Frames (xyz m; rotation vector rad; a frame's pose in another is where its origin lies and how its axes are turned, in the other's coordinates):
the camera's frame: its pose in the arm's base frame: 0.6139 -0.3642 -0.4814 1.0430 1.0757 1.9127
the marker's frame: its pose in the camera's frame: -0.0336 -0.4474 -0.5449 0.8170 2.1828 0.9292
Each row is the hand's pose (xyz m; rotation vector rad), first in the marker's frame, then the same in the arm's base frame.
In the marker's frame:
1: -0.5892 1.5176 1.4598 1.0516 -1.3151 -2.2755
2: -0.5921 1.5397 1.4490 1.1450 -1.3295 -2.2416
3: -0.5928 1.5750 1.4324 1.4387 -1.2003 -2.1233
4: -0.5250 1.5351 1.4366 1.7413 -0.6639 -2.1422
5: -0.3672 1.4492 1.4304 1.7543 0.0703 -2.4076
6: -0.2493 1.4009 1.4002 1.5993 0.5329 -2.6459
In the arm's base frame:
1: -0.2912 0.9711 0.5597 -0.9219 0.8655 1.1277
2: -0.2713 0.9769 0.5732 -0.9379 0.9057 1.0608
3: -0.2405 0.9826 0.5964 -1.1084 1.0137 0.8841
4: -0.2710 0.9104 0.5891 -1.5374 0.8981 0.6861
5: -0.3247 0.7397 0.5718 -1.9184 0.3991 0.5805
6: -0.3351 0.6095 0.5625 -2.0205 -0.0369 0.5491

